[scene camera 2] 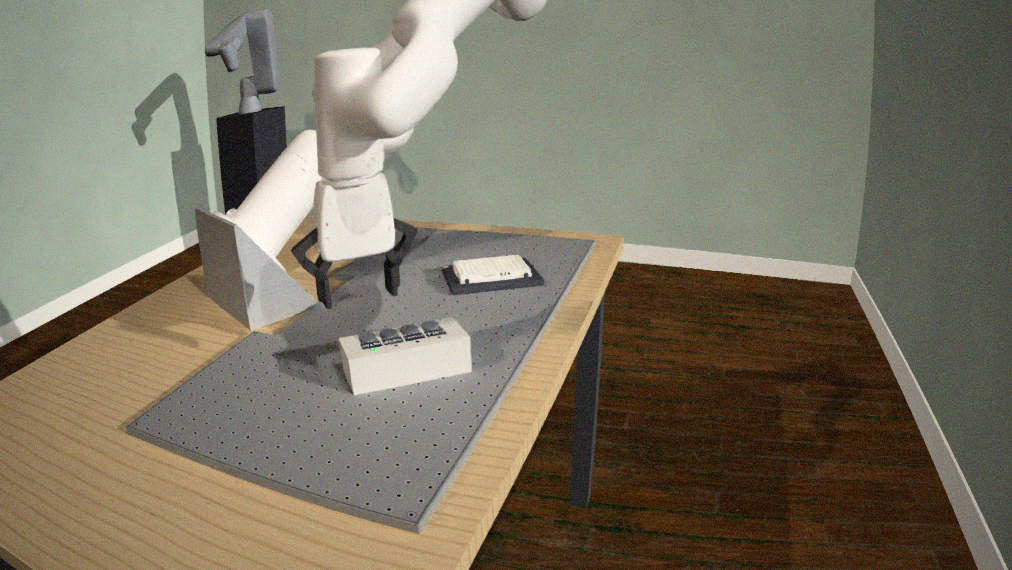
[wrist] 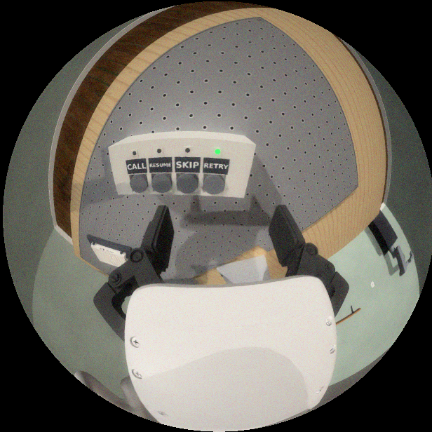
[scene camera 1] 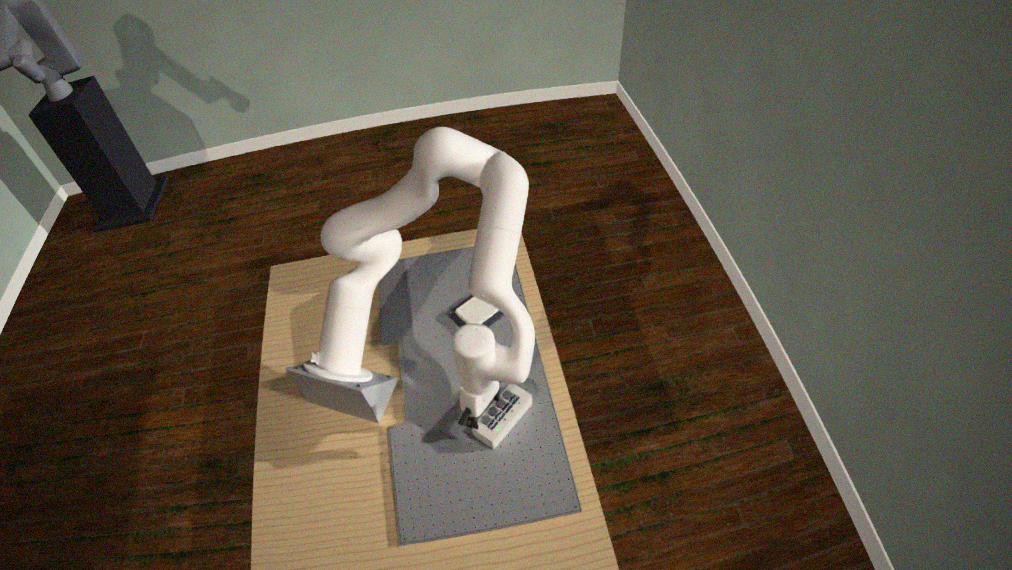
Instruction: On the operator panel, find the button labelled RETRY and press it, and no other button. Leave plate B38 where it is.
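Observation:
The cream operator panel (scene camera 1: 492,437) (scene camera 2: 410,366) (wrist: 235,186) stands on the grey perforated board. In the wrist view its grey buttons are labelled CALL, RESUME, SKIP and RETRY. The RETRY button (wrist: 214,184) is at the right end, and the green lamp (wrist: 217,151) (scene camera 2: 373,349) above its label is lit. The other lamps are dark. My gripper (scene camera 2: 359,297) (wrist: 222,217) is open and empty, its fingers wide apart above the board and clear of the panel. The white plate (scene camera 1: 476,310) (scene camera 2: 491,269) (wrist: 108,253) lies in a dark holder; its label is not readable.
The grey perforated board (scene camera 1: 488,495) (scene camera 2: 297,439) (wrist: 225,65) lies on the wooden table (scene camera 1: 311,509) (scene camera 2: 92,453). The arm's grey wedge base (scene camera 1: 343,396) (scene camera 2: 244,276) stands at the table's left. A second grey arm on a black pedestal (scene camera 1: 95,152) (scene camera 2: 251,152) stands beyond the table.

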